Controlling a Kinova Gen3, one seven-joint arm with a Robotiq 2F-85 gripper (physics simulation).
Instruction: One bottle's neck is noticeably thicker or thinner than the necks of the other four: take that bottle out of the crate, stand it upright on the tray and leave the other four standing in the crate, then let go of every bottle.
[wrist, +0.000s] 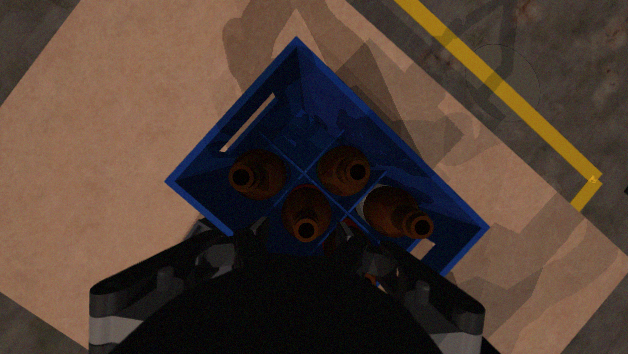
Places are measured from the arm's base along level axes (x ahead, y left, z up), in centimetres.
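Pixels of known places: gripper, between the fingertips: (302, 229).
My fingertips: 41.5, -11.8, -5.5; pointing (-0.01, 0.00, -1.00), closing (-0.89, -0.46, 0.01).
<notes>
Ahead of a thing's pixels: the offset from my fingertips to its middle, as dx, dy, dz. "spot": to the spot under its first point. Level surfaces: height alone.
The blue crate {spot: +6.0, -14.0, -0.9} (327, 70) stands at the centre of the wrist view, its near side hidden by my gripper. Four brown bottles stand in it: one at the left (265, 175), one at the upper middle (335, 172), one at the lower middle (306, 207) and one at the right (390, 210). A small part of a fifth bottle {spot: -6.0, +2.3, -7.7} (331, 245) shows behind my right finger. My gripper (302, 229) is open; in this view its fingertips lie either side of the lower middle bottle's neck, without gripping it. I cannot tell which neck differs. The tray does not show.
The crate has thin dividers and slotted end walls; its upper-left compartment holds no bottle. The crate rests on a tan surface {dz -18.4} (100, 150). A yellow line (530, 117) crosses the dark floor (575, 60) at the upper right. Shadows fall beyond the crate.
</notes>
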